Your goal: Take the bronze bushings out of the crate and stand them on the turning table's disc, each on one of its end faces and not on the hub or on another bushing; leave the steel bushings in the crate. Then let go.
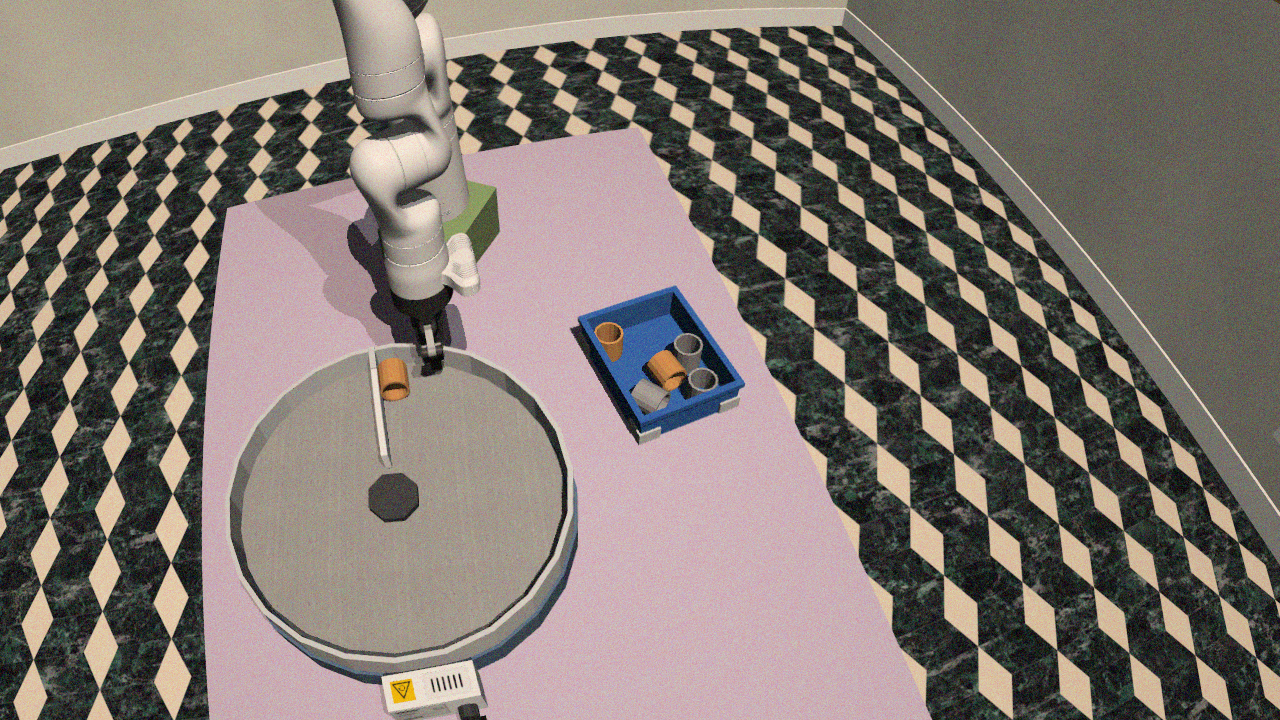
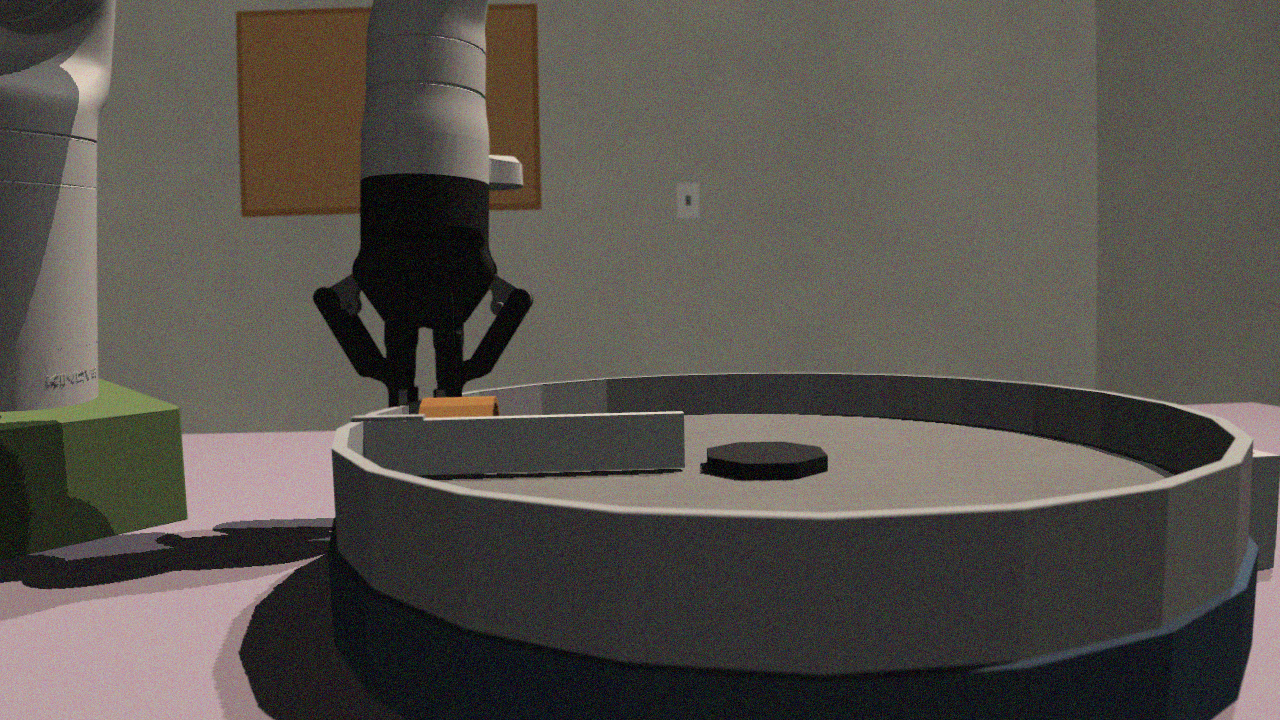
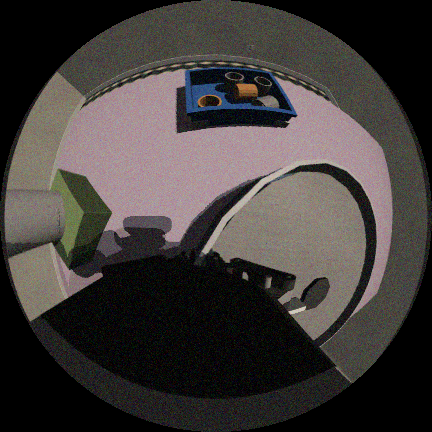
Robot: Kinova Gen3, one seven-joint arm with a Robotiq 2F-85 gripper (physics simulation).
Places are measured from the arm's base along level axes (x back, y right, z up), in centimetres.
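Pixels of known places: gripper, fingertip midpoint: (image 1: 436, 361); arm's base, link origin: (image 1: 440, 201) (image 2: 22, 397) (image 3: 54, 215).
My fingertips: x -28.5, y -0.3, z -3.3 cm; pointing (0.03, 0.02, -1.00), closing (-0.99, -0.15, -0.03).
Ahead of a thing's pixels: the offset from my fingertips to its top centre. "*": to the spot under its first point.
A bronze bushing {dx -4.0, dy +5.2, dz +3.8 cm} (image 1: 393, 378) (image 2: 458, 407) lies on its side on the turning table's disc {dx -20.1, dy +4.9, dz +0.8 cm} (image 1: 465, 555), beside the pale divider bar {* dx -9.6, dy +6.6, dz +3.0 cm} (image 1: 378, 411) (image 2: 537, 443). My gripper (image 1: 431, 360) (image 2: 424, 401) is at the table's robot-side rim, apart from this bushing, and appears shut on the rim wall, one finger on each side; its fingertips are partly hidden. In the blue crate {dx -0.5, dy -29.0, dz -0.3 cm} (image 1: 684, 414) (image 3: 240, 114), one bronze bushing {dx +3.4, dy -22.9, dz -1.0 cm} (image 1: 609, 338) (image 3: 209, 101) stands and another bronze bushing {dx -2.1, dy -30.0, dz -1.0 cm} (image 1: 665, 368) (image 3: 246, 90) lies down. Two steel bushings {dx +0.5, dy -33.1, dz -1.0 cm} (image 1: 687, 347) {dx -5.4, dy -33.9, dz -1.0 cm} (image 1: 702, 383) stand; a third steel bushing {dx -6.4, dy -27.1, dz -1.0 cm} (image 1: 650, 394) lies tilted.
The dark hub {dx -20.1, dy +4.9, dz +0.8 cm} (image 1: 393, 497) (image 2: 766, 458) (image 3: 316, 292) sits at the disc's centre. A raised wall surrounds the disc. A white control box {* dx -43.3, dy +0.6, dz +0.5 cm} (image 1: 434, 687) is at the table's front. The green robot base block (image 1: 483, 219) (image 2: 98, 470) (image 3: 75, 215) stands behind the arm.
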